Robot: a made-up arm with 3 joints. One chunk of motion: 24 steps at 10 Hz.
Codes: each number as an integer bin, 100 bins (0 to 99) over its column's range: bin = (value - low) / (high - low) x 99, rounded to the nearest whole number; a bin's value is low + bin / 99 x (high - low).
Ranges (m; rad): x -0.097..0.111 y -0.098..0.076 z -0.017..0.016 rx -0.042..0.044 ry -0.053..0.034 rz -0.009..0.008
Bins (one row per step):
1: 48 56 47 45 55 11
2: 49 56 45 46 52 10
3: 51 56 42 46 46 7
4: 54 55 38 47 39 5
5: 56 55 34 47 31 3
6: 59 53 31 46 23 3
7: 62 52 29 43 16 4
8: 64 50 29 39 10 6
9: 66 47 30 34 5 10
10: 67 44 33 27 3 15
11: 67 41 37 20 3 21
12: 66 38 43 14 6 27
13: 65 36 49 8 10 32
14: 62 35 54 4 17 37
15: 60 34 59 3 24 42
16: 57 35 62 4 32 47
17: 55 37 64 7 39 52
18: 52 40 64 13 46 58
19: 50 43 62 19 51 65
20: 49 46 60 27 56 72
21: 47 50 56 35 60 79
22: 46 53 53 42 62 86
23: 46 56 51 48 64 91
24: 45 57 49 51 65 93
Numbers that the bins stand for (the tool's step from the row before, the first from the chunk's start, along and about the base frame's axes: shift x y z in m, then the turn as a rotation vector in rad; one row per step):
1: 0.00385 0.00042 -0.00133 -0.00291 -0.00467 -0.00711
2: 0.00595 0.00042 -0.00200 -0.00204 -0.00730 -0.00728
3: 0.01015 0.00042 -0.00300 -0.00204 -0.01258 -0.00780
4: 0.01645 -0.00133 -0.00433 -0.00117 -0.01873 -0.00814
5: 0.02066 -0.00133 -0.00567 -0.00117 -0.02576 -0.00848
6: 0.02696 -0.00485 -0.00667 -0.00204 -0.03279 -0.00848
7: 0.03326 -0.00661 -0.00733 -0.00465 -0.03894 -0.00831
8: 0.03746 -0.01012 -0.00733 -0.00812 -0.04421 -0.00797
9: 0.04167 -0.01539 -0.00700 -0.01246 -0.04861 -0.00728
10: 0.04377 -0.02067 -0.00600 -0.01855 -0.05036 -0.00642
11: 0.04377 -0.02594 -0.00467 -0.02463 -0.05036 -0.00539
12: 0.04167 -0.03121 -0.00267 -0.02984 -0.04773 -0.00436
13: 0.03957 -0.03473 -0.00067 -0.03505 -0.04421 -0.00351
14: 0.03326 -0.03648 0.00100 -0.03853 -0.03806 -0.00265
15: 0.02906 -0.03824 0.00267 -0.03939 -0.03191 -0.00179
16: 0.02276 -0.03648 0.00367 -0.03853 -0.02488 -0.00093
17: 0.01856 -0.03297 0.00433 -0.03592 -0.01873 -0.00007
18: 0.01225 -0.02770 0.00433 -0.03071 -0.01258 0.00096
19: 0.00805 -0.02242 0.00367 -0.02549 -0.00818 0.00216
20: 0.00595 -0.01715 0.00300 -0.01855 -0.00379 0.00336
21: 0.00175 -0.01012 0.00167 -0.01160 -0.00027 0.00457
22: -0.00035 -0.00485 0.00067 -0.00552 0.00148 0.00577
23: -0.00035 0.00042 0.00000 -0.00030 0.00324 0.00663
24: -0.00245 0.00218 -0.00067 0.00230 0.00412 0.00697

